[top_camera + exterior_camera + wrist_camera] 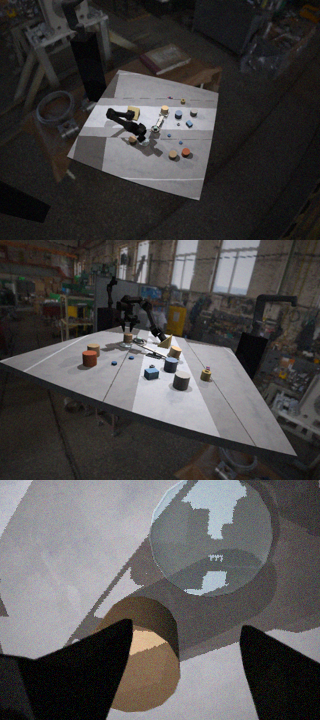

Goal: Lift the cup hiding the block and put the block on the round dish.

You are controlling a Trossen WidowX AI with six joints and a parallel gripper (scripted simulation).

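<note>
Right now the pale green block is 120 mm ahead of my gripper tip, 140 mm to the left of it and 10 mm below it. Also, from my gripper tip: pale blue round dish: 40 mm ahead, 20 mm to the left, 90 mm below; balance beam: 130 mm ahead, 270 mm to the left, 60 mm below; balance: 130 mm ahead, 270 mm to the left, 70 mm below.
</note>
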